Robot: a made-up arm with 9 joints.
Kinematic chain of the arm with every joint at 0, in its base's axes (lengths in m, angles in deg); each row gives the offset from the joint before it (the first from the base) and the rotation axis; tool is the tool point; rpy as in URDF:
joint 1: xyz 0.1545 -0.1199 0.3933 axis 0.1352 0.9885 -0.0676
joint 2: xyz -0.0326 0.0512 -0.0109 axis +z
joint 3: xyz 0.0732 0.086 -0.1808 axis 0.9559 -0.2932 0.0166
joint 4: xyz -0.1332 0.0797 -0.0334 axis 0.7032 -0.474 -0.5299
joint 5: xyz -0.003 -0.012 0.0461 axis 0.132 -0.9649 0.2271
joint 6: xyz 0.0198 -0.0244 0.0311 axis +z
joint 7: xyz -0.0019 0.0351 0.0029 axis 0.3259 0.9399 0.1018
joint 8: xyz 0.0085 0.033 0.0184 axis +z
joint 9: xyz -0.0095 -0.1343 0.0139 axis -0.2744 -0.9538 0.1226
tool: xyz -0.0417 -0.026 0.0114 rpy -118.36 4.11 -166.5
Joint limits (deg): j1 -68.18..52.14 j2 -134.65..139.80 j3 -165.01..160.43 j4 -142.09..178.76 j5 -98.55..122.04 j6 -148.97..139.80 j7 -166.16..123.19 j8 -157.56..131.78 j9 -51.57..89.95
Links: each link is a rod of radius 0.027 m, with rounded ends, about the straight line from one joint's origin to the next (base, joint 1, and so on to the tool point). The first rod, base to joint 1, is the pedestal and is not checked.
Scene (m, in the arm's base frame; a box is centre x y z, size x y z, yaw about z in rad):
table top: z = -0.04
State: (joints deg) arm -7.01 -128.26 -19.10 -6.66 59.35 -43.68 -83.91 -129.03 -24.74
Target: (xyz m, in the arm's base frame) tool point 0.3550 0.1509 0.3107
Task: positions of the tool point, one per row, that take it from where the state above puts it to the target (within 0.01 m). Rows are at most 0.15 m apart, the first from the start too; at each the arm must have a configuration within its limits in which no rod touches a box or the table.
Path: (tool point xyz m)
1: 0.4274 -0.2464 0.2529
2: 0.4551 -0.1502 0.2674
3: 0.4528 -0.0436 0.2779
4: 0.4183 0.0608 0.2904
5: 0.3550 0.1509 0.3107

